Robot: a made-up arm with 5 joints. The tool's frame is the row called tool. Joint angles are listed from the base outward. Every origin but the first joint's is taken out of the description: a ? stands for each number. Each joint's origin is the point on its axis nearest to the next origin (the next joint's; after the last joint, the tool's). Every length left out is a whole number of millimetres.
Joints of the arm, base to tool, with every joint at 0 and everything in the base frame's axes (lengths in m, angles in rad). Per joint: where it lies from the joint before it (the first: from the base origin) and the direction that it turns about. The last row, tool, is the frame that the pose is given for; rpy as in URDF.
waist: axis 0 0 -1 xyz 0.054 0.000 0.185
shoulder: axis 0 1 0 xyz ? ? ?
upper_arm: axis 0 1 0 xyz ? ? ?
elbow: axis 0 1 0 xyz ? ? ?
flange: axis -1 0 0 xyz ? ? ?
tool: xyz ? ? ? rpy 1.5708 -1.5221 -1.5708
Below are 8 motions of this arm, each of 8 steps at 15 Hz.
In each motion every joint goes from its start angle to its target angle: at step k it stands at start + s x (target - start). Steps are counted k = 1, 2, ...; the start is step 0. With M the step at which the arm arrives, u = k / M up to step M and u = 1 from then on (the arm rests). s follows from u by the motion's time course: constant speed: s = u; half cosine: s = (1 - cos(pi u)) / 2; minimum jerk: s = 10 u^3 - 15 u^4 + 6 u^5.
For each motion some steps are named. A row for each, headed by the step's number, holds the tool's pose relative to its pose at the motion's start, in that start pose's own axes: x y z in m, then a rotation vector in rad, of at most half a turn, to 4 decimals.
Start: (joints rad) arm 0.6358 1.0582 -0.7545 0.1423 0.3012
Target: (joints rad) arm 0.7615 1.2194 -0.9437 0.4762 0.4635
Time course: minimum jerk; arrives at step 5
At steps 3, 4, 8:
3: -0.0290 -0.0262 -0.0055 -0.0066 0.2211 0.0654
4: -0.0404 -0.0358 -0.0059 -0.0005 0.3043 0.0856
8: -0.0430 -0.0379 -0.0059 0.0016 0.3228 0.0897

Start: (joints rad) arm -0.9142 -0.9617 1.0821 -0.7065 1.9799
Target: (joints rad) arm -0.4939 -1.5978 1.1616 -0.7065 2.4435
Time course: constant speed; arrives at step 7
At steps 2, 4, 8:
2: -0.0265 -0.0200 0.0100 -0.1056 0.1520 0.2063
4: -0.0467 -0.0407 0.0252 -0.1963 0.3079 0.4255
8: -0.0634 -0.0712 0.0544 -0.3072 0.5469 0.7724

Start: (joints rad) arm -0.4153 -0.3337 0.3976 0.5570 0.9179
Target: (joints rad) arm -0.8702 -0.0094 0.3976 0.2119 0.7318
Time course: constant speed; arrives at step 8
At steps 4, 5, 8:
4: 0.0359 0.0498 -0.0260 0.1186 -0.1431 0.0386
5: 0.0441 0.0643 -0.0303 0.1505 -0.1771 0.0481
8: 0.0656 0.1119 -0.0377 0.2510 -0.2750 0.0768

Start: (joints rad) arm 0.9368 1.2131 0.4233 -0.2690 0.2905
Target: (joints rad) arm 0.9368 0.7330 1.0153 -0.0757 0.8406
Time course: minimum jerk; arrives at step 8
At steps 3, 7, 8:
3: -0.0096 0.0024 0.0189 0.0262 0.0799 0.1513
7: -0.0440 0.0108 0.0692 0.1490 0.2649 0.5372
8: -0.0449 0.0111 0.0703 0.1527 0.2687 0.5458

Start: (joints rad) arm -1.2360 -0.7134 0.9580 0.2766 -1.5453
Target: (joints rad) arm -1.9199 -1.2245 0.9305 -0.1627 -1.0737
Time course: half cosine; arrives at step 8
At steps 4, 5, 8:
4: -0.0614 0.0340 0.0506 0.5155 0.2861 0.3233
5: -0.0779 0.0411 0.0778 0.7276 0.3792 0.3954
8: -0.0918 0.0467 0.1260 1.0771 0.5013 0.4383

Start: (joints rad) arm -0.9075 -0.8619 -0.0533 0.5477 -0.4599
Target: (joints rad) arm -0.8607 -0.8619 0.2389 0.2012 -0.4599
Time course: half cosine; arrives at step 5
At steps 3, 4, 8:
3: -0.0214 -0.0168 -0.0155 -0.0075 -0.0449 0.0115
4: -0.0301 -0.0239 -0.0198 -0.0103 -0.0619 0.0162
8: -0.0334 -0.0266 -0.0212 -0.0113 -0.0685 0.0180

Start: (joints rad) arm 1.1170 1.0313 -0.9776 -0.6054 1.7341
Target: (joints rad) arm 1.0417 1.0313 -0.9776 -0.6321 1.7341
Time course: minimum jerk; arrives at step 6
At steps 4, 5, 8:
4: 0.0225 -0.0042 0.0005 -0.0267 -0.0476 -0.0317
5: 0.0275 -0.0052 0.0008 -0.0326 -0.0580 -0.0389
8: 0.0285 -0.0054 0.0008 -0.0338 -0.0601 -0.0403

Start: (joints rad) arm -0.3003 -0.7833 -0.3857 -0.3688 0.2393
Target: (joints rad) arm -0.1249 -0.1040 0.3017 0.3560 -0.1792
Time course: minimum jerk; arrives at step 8
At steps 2, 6, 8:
2: -0.0430 0.0070 0.0062 0.0339 0.2138 -0.0251
6: -0.2517 0.0049 0.2194 -0.1453 1.8727 -0.1548
8: -0.2545 0.0002 0.2567 -0.2258 2.0835 -0.1532

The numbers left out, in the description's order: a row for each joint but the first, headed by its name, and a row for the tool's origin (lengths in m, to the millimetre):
shoulder: 0.034 -0.002 0.000
upper_arm: 0.032 0.000 0.128
elbow: 0.173 0.000 0.007
flange: 0.061 0.000 0.000
tool: 0.000 0.000 0.000

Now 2 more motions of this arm.
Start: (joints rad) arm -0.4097 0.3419 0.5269 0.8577 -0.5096
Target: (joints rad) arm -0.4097 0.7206 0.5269 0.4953 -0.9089
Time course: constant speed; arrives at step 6
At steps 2, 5, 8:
2: -0.0003 -0.0002 -0.0241 -0.0032 0.0044 -0.1331
5: -0.0055 -0.0035 -0.0597 -0.0090 0.0102 -0.3327
8: -0.0085 -0.0053 -0.0713 -0.0113 0.0119 -0.3993

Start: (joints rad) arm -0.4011 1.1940 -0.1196 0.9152 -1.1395
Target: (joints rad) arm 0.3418 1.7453 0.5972 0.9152 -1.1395
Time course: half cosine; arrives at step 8
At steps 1, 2, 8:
1: 0.0033 -0.0085 -0.0091 -0.0402 0.0293 -0.0255
2: 0.0087 -0.0339 -0.0332 -0.1522 0.1188 -0.0950
8: -0.0997 -0.2071 -0.0894 -0.8616 1.0894 -0.3926

